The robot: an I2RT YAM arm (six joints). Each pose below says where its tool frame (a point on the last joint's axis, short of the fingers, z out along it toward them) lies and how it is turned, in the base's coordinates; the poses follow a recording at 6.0 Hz.
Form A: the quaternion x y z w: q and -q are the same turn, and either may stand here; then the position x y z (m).
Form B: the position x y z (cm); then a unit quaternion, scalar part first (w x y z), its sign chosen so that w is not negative. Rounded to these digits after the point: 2 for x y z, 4 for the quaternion.
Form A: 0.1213, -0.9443, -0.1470, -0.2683, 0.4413, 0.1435, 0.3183
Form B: 44.13, 14.35, 31.83, 0.2683, -0.1213, 0.9443, 0.1470
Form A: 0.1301, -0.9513, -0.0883, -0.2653, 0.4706, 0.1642, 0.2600
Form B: 47.06, 16.42, 26.00, 0.2653, -0.1301, 0.9513, 0.0883
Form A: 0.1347, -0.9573, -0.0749, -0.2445, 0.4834, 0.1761, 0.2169
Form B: 48.34, 17.61, 21.69, 0.2445, -0.1347, 0.9573, 0.0749
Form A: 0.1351, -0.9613, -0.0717, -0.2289, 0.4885, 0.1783, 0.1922
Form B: 48.85, 17.83, 19.22, 0.2289, -0.1351, 0.9613, 0.0717
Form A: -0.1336, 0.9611, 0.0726, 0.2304, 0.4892, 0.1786, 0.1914
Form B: 48.92, 17.86, 19.14, 0.2304, -0.1336, 0.9611, 0.0726
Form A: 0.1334, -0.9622, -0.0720, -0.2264, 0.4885, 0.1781, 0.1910
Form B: 48.85, 17.81, 19.10, 0.2264, -0.1334, 0.9622, 0.0720
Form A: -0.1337, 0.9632, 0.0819, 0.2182, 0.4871, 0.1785, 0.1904
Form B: 48.71, 17.85, 19.04, 0.2182, -0.1337, 0.9632, 0.0819
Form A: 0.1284, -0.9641, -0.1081, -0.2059, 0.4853, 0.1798, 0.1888
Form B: 48.53, 17.98, 18.88, 0.2059, -0.1284, 0.9641, 0.1081
